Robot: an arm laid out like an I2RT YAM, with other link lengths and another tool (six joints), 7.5 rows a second.
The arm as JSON. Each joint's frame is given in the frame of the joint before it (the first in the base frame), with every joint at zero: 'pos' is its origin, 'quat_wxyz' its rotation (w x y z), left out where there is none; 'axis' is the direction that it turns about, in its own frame. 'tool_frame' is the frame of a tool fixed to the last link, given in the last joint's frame.
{
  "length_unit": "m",
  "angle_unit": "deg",
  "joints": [
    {
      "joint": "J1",
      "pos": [
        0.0,
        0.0,
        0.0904
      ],
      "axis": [
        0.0,
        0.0,
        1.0
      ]
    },
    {
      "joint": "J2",
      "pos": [
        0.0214,
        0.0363,
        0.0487
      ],
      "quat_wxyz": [
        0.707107,
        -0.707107,
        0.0,
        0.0
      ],
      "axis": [
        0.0,
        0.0,
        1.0
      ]
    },
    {
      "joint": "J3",
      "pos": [
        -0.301,
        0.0,
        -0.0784
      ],
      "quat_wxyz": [
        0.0,
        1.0,
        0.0,
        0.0
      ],
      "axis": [
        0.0,
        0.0,
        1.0
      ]
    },
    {
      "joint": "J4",
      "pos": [
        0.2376,
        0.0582,
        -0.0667
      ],
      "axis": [
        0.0,
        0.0,
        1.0
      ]
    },
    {
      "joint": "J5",
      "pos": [
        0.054,
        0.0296,
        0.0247
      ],
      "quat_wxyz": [
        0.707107,
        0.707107,
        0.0,
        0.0
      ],
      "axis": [
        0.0,
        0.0,
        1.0
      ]
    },
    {
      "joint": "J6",
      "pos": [
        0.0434,
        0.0,
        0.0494
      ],
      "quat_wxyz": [
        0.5,
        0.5,
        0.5,
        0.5
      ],
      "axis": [
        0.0,
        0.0,
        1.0
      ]
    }
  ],
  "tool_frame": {
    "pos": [
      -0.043,
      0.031,
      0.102
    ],
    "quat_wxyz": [
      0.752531,
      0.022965,
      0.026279,
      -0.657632
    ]
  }
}
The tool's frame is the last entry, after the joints.
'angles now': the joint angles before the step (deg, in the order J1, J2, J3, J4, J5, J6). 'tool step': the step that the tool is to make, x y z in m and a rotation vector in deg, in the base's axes. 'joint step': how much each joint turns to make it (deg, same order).
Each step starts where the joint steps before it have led.
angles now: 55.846 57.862 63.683 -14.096 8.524 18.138
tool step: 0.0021 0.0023 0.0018 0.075 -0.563 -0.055
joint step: -0.011 0.520 0.322 0.638 0.102 -0.418
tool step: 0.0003 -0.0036 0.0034 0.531 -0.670 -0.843
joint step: 0.028 -0.709 -0.053 0.182 0.897 -0.144
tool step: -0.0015 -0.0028 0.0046 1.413 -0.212 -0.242
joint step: -0.024 -0.836 -0.264 0.609 0.148 0.647
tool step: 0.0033 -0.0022 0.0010 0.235 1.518 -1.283
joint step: -0.580 0.256 0.814 -1.478 0.547 1.475
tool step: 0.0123 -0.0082 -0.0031 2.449 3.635 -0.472
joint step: -6.627 -0.037 -1.059 0.276 -6.648 3.603
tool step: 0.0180 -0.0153 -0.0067 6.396 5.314 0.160
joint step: -11.342 -0.613 -4.397 4.575 -12.435 6.830
